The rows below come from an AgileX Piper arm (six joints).
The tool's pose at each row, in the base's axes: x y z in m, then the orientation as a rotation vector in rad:
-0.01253 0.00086 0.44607 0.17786 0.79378 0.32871
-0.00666 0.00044 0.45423 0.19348 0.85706 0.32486
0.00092 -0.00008 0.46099 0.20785 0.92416 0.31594
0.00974 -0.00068 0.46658 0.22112 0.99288 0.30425
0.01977 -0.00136 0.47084 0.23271 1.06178 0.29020
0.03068 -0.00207 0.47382 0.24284 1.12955 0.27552
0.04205 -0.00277 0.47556 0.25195 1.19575 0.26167
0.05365 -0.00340 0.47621 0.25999 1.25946 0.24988
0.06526 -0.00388 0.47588 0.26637 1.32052 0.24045
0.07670 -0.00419 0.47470 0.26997 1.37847 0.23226
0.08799 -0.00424 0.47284 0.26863 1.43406 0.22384
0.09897 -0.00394 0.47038 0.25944 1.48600 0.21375
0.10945 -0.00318 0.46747 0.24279 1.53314 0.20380
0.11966 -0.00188 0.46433 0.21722 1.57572 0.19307
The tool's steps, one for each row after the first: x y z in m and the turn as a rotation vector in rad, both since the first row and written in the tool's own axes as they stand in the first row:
-0.00176 0.00057 0.00989 0.02630 0.05935 0.00001
-0.00151 0.00029 0.02005 0.05390 0.12204 -0.00485
0.00031 -0.00068 0.03031 0.08172 0.18620 -0.01230
0.00378 -0.00235 0.04052 0.10887 0.25057 -0.02211
0.00867 -0.00461 0.05049 0.13469 0.31405 -0.03262
0.01470 -0.00730 0.05994 0.15899 0.37630 -0.04240
0.02163 -0.01028 0.06880 0.18112 0.43654 -0.05042
0.02927 -0.01340 0.07698 0.20048 0.49467 -0.05670
0.03743 -0.01656 0.08445 0.21646 0.55027 -0.06266
0.04604 -0.01963 0.09133 0.22792 0.60417 -0.07040
0.05497 -0.02247 0.09757 0.23275 0.65534 -0.08224
0.06404 -0.02490 0.10311 0.23050 0.70281 -0.09651
0.07328 -0.02682 0.10829 0.22035 0.74696 -0.11452

